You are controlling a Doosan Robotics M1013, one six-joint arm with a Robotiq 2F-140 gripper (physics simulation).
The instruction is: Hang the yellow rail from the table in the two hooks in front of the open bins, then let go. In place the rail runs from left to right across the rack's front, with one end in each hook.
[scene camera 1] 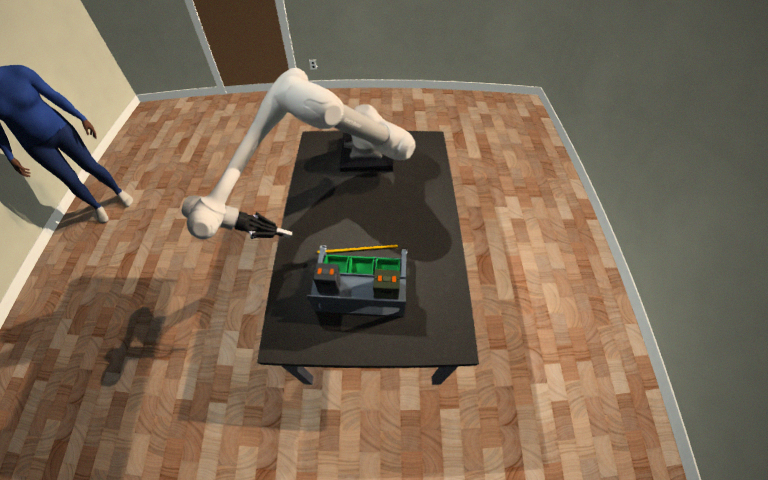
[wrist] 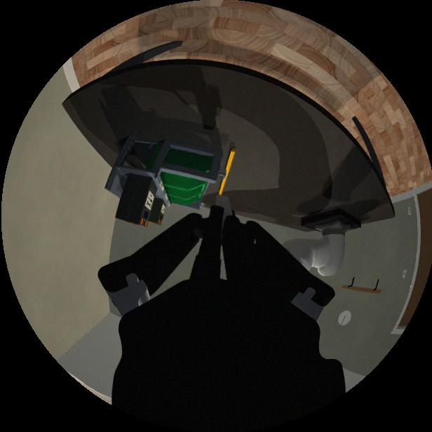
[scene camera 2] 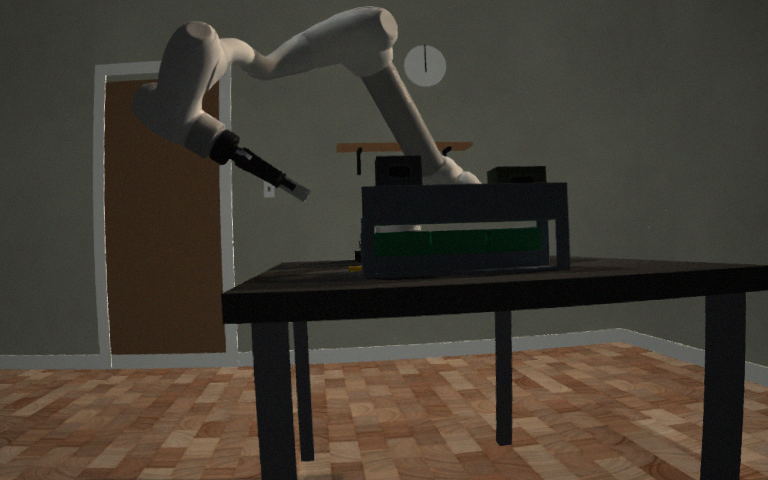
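Where they show: gripper, fingertip midpoint: [scene camera 1: 290, 235] [scene camera 2: 307, 196]; arm's base, link origin: [scene camera 1: 367, 147].
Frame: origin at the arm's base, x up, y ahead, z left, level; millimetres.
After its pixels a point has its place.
The yellow rail [scene camera 1: 359, 249] {x -33, y 667, z 13 mm} [wrist: 227, 171] lies on the table [scene camera 1: 368, 345] {x -42, y 1112, z 84 mm} [scene camera 2: 396, 300] {x -59, y 1205, z -121 mm}, along the front of the grey rack [scene camera 1: 355, 286] {x 61, y 900, z 21 mm} [scene camera 2: 464, 203] {x 86, y 981, z 26 mm}. One rail end [scene camera 2: 355, 268] {x -35, y 693, z -168 mm} shows in scene camera 2. The left hook [scene camera 1: 323, 247] {x 45, y 712, z -139 mm} and right hook [scene camera 1: 404, 251] {x 45, y 715, z 218 mm} stand at the rack's front corners; the rail is below them, outside both. The open green bins [scene camera 1: 362, 264] {x -32, y 746, z 33 mm} [scene camera 2: 458, 242] {x 16, y 893, z 30 mm} [wrist: 185, 189] sit behind the rail. My gripper [scene camera 1: 286, 232] {x 128, y 710, z -269 mm} [scene camera 2: 300, 191] {x 128, y 710, z -269 mm} [wrist: 220, 204] is shut and empty. It is tilted, high above the table's left edge, left of the rail and apart from it.
Two dark boxes with orange marks, the left box [scene camera 1: 326, 280] {x 179, y 936, z -77 mm} [scene camera 2: 398, 169] {x 155, y 937, z -86 mm} [wrist: 132, 197] and the right box [scene camera 1: 386, 281] {x 157, y 918, z 146 mm} [scene camera 2: 516, 174] {x 140, y 947, z 135 mm}, stand on top of the rack. The arm's base [scene camera 1: 366, 161] {x -2, y 115, z 5 mm} is at the table's far end. A person in blue [scene camera 1: 33, 107] stands by the left wall.
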